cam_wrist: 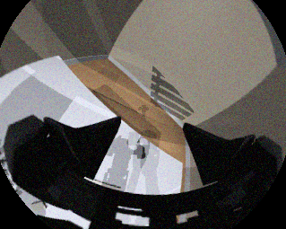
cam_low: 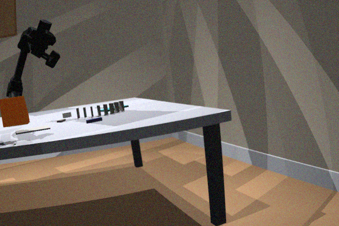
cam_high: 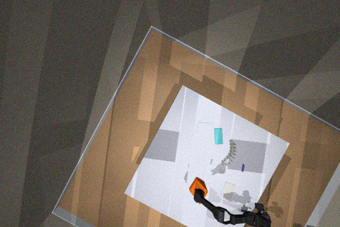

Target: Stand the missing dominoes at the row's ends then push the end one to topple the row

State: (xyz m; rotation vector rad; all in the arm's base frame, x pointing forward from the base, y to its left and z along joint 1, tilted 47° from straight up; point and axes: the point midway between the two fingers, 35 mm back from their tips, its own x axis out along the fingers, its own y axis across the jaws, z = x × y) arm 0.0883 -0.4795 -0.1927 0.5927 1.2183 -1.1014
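Right now my gripper tip is 290 mm above the cream card, 190 mm to the right of it and 60 mm past it. The rest, counted from my gripper tip: blue domino (280 mm below, 230 mm ahead, 140 mm to the left); then teal card (510 mm to the left, 440 mm ahead, 290 mm below).
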